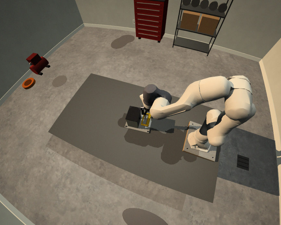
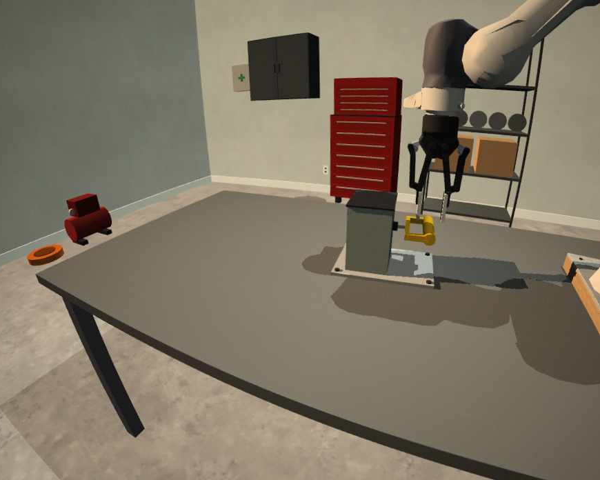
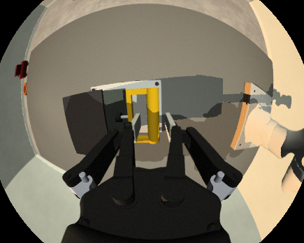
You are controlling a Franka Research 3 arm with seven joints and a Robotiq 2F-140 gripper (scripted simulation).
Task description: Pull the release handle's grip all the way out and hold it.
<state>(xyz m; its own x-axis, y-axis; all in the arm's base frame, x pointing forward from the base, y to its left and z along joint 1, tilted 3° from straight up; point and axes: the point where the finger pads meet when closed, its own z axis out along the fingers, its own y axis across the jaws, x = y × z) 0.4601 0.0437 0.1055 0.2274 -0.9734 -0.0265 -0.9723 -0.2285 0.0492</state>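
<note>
The baseplate lies 160 mm below my hand, 90 mm ahead of it and 20 mm to the left of it.
</note>
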